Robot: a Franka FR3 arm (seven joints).
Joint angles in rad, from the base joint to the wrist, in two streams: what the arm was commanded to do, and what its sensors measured. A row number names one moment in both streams.
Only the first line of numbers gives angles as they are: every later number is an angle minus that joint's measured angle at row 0.
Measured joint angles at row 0:
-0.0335, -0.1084, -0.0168, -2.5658, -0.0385, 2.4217, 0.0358
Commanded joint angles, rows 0 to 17:
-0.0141, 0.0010, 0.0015, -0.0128, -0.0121, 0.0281, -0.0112
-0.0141, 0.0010, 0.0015, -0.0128, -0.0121, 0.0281, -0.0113
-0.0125, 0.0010, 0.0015, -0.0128, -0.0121, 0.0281, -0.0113
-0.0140, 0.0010, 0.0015, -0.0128, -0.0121, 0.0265, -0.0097
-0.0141, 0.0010, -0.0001, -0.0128, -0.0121, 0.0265, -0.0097
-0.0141, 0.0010, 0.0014, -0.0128, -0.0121, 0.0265, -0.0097
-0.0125, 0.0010, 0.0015, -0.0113, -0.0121, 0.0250, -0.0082
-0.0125, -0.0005, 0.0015, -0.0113, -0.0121, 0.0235, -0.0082
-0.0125, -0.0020, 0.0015, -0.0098, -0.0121, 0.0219, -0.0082
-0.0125, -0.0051, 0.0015, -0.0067, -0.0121, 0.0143, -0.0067
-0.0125, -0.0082, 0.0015, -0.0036, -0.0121, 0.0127, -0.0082
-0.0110, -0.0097, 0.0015, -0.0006, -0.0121, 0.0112, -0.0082
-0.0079, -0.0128, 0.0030, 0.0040, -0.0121, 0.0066, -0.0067
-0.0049, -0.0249, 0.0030, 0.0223, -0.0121, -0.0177, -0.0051
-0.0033, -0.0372, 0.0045, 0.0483, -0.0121, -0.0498, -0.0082
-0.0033, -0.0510, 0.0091, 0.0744, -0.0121, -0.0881, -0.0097
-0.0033, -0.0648, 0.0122, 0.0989, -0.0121, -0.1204, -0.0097
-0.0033, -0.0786, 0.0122, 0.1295, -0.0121, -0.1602, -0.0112
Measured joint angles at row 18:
-0.0014, -0.0426, 0.0033, 0.0737, -0.0054, -0.0743, -0.0001
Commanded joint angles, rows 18 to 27:
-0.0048, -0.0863, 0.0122, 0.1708, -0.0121, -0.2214, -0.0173
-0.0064, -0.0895, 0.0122, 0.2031, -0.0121, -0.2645, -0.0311
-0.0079, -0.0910, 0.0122, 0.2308, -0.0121, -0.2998, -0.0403
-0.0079, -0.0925, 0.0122, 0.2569, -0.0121, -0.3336, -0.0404
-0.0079, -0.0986, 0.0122, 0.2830, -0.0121, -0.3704, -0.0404
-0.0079, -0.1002, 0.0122, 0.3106, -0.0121, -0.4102, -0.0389
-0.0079, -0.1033, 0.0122, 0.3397, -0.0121, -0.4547, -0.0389
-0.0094, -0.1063, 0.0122, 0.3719, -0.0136, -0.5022, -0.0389
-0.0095, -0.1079, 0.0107, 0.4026, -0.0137, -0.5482, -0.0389
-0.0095, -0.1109, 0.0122, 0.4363, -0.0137, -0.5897, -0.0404
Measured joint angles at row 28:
-0.0013, -0.1050, 0.0065, 0.3418, -0.0055, -0.4642, -0.0270
